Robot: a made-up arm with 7 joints. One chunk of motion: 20 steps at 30 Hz.
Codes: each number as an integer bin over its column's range. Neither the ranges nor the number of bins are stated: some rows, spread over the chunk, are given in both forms.
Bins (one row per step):
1: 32 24 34 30 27 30
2: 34 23 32 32 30 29
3: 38 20 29 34 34 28
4: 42 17 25 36 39 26
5: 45 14 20 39 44 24
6: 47 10 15 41 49 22
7: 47 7 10 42 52 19
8: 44 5 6 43 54 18
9: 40 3 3 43 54 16
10: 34 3 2 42 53 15
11: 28 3 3 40 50 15
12: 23 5 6 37 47 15
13: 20 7 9 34 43 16
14: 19 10 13 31 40 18
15: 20 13 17 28 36 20
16: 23 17 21 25 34 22
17: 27 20 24 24 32 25
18: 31 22 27 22 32 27
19: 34 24 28 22 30 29
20: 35 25 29 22 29 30
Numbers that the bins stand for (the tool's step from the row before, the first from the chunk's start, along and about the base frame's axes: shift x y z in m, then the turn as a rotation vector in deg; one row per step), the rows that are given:
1: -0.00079 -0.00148 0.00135 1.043 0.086 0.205
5: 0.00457 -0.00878 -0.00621 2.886 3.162 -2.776
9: 0.00251 -0.01681 -0.01538 3.705 4.971 -6.751
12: -0.00451 -0.01535 -0.01376 2.476 3.705 -7.248
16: -0.00451 -0.00659 -0.00567 0.019 1.352 -3.770
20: 0.00044 -0.00075 -0.00135 -0.595 0.448 0.205
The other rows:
2: 0.00003 -0.00221 0.00027 1.452 0.629 -0.292
3: 0.00168 -0.00440 -0.00135 1.862 1.352 -0.789
4: 0.00333 -0.00659 -0.00351 2.271 2.257 -1.783
6: 0.00540 -0.01170 -0.00890 3.295 4.067 -3.770
7: 0.00540 -0.01389 -0.01160 3.500 4.610 -5.260
8: 0.00416 -0.01535 -0.01376 3.705 4.971 -5.757
10: 0.00003 -0.01681 -0.01592 3.500 4.790 -7.248
11: -0.00244 -0.01681 -0.01538 3.090 4.248 -7.248
13: -0.00575 -0.01389 -0.01214 1.862 2.981 -6.751
14: -0.00616 -0.01170 -0.00998 1.248 2.438 -5.757
15: -0.00575 -0.00951 -0.00783 0.633 1.714 -4.763
17: -0.00286 -0.00440 -0.00405 -0.186 0.990 -2.279
18: -0.00121 -0.00294 -0.00243 -0.595 0.990 -1.286
19: 0.00003 -0.00148 -0.00189 -0.595 0.629 -0.292

